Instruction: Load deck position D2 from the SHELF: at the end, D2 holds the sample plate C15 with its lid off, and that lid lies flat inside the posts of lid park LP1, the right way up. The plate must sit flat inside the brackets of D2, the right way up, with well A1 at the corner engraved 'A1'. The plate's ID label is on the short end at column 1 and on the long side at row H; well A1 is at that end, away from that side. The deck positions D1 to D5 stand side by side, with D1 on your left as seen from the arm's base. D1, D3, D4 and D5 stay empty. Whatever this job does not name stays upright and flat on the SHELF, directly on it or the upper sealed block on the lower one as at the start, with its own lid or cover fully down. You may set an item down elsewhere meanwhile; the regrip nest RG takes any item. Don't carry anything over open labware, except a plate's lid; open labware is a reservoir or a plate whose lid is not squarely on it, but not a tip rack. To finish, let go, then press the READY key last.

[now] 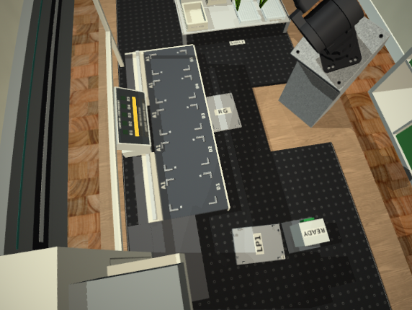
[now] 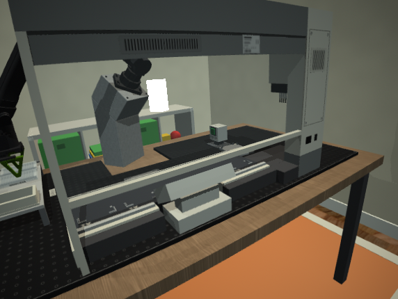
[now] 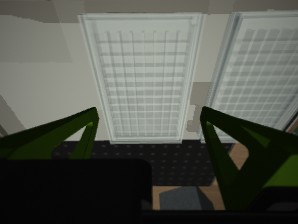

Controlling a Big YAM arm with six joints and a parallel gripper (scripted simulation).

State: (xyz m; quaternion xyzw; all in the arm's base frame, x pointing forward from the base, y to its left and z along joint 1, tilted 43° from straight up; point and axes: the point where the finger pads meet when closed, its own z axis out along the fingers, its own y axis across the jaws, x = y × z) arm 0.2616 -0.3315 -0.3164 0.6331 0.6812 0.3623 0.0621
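My hand is 1 cm short of the clear plate lid, 1 cm to the left of it and 2 cm above it. Round my hand: sample plate: 1 cm ahead, 1 cm to the right, 3 cm below; shelf: 7 cm ahead, 6 cm to the right, 4 cm below; shelf label: 4 cm ahead, 10 cm to the left, 9 cm below.
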